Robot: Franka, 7 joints.
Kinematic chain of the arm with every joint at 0, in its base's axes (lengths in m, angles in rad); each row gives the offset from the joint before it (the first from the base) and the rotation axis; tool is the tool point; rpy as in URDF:
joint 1: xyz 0 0 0.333 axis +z
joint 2: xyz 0 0 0 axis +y
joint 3: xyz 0 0 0.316 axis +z
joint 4: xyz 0.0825 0 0 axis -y
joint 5: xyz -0.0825 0 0.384 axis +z
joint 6: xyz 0 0 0 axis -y
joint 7: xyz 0.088 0 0 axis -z
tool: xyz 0 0 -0.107 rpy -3.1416 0 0
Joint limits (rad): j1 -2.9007..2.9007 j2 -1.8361..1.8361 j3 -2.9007..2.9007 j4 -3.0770..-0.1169 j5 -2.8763..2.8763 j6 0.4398..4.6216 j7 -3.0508..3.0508
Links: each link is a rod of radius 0.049 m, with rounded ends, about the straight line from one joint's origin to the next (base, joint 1, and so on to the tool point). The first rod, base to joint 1, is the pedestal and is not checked.
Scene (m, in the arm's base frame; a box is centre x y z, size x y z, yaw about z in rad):
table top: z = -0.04
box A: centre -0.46 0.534 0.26 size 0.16 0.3 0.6 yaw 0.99
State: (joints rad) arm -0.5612 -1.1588 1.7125 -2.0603 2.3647 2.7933 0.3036
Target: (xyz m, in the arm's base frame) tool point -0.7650 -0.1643 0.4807
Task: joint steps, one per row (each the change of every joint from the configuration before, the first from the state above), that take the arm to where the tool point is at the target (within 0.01 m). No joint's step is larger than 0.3 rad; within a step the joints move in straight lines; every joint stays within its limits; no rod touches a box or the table.
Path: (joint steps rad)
1: 0.1309 0.1924 -0.0096 0.2874 -0.2774 -0.0889 -0.0885
2: 0.1309 0.1924 -0.0096 0.2875 -0.2774 -0.0889 -0.0885
3: 0.1309 0.1923 -0.0096 0.2874 -0.2775 -0.0889 -0.0885
4: 0.1309 0.1924 -0.0095 0.2874 -0.2774 -0.0888 -0.0885
5: 0.1309 0.1924 -0.0096 0.2874 -0.2774 -0.0889 -0.0885
6: 0.1309 0.1924 -0.0096 0.2875 -0.2774 -0.0889 -0.0885
7: 0.0951 -0.1435 0.0926 -0.1374 0.2764 0.0456 0.0885
8: 0.0951 -0.1435 0.0926 -0.1373 0.2764 0.0456 0.0885
9: 0.0951 -0.1435 0.0926 -0.1373 0.2765 0.0456 0.0885
10: 0.0950 -0.1436 0.0926 -0.1373 0.2764 0.0456 0.0885
11: 0.0951 -0.1435 0.0926 -0.1373 0.2764 0.0456 0.0885
12: 0.0951 -0.1435 0.0926 -0.1373 0.2764 0.0456 0.0885

